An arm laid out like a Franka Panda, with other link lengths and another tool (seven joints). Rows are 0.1 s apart.
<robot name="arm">
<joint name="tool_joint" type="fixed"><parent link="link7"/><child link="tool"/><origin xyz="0.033 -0.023 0.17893" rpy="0.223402 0 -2.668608"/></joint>
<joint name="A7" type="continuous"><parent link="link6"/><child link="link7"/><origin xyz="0.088 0 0" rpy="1.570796 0 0"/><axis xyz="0 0 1"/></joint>
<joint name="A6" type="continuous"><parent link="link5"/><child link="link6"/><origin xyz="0 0 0" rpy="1.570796 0 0"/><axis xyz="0 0 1"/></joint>
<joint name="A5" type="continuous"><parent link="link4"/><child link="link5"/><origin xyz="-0.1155 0.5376 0" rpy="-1.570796 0 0"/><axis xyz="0 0 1"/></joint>
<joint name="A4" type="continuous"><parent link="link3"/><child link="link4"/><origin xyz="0.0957 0 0" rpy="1.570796 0 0"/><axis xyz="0 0 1"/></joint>
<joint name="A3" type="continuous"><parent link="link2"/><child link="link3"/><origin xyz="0 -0.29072 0" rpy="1.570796 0 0"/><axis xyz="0 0 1"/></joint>
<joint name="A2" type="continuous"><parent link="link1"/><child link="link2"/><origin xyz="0 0 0" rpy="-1.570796 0 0"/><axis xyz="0 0 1"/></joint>
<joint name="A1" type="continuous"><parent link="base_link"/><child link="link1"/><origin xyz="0 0 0.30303"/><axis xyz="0 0 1"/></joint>
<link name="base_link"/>
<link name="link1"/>
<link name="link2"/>
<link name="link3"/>
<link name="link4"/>
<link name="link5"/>
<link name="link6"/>
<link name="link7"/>
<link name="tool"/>
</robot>
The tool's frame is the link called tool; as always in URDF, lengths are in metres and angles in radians. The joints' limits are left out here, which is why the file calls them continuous.
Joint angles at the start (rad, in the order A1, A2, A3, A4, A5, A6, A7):
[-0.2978 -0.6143 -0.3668 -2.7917 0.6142 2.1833 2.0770]
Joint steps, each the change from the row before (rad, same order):
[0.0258 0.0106 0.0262 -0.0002 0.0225 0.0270 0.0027]
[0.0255 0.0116 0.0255 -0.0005 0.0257 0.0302 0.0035]
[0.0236 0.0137 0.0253 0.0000 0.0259 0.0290 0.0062]
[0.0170 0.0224 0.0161 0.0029 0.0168 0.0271 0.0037]
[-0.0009 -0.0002 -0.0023 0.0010 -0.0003 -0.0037 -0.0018]
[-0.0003 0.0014 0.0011 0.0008 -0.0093 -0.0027 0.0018]
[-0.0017 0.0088 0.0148 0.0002 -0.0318 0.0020 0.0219]
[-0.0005 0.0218 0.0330 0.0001 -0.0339 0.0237 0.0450]
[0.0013 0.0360 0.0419 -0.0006 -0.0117 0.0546 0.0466]
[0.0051 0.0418 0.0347 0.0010 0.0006 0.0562 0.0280]
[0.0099 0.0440 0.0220 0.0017 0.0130 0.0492 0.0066]
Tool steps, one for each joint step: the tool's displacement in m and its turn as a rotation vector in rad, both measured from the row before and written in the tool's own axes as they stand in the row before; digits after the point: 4 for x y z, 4 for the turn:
[0.0038 -0.0107 0.0179 -0.0064 -0.0087 -0.0163]
[0.0032 -0.0102 0.0179 -0.0056 -0.0042 -0.0130]
[0.0020 -0.0092 0.0177 -0.0054 -0.0039 -0.0075]
[0.0005 -0.0017 0.0139 -0.0104 -0.0037 0.0002]
[0.0001 0.0003 -0.0010 0.0024 -0.0006 0.0001]
[-0.0005 0.0005 0.0001 -0.0051 -0.0077 -0.0030]
[-0.0028 0.0016 0.0039 -0.0281 -0.0246 0.0002]
[-0.0031 0.0018 0.0106 -0.0486 -0.0228 0.0117]
[-0.0016 0.0032 0.0164 -0.0526 -0.0005 0.0193]
[-0.0019 0.0038 0.0181 -0.0414 0.0023 0.0107]
[-0.0035 0.0049 0.0186 -0.0261 -0.0003 0.0051]

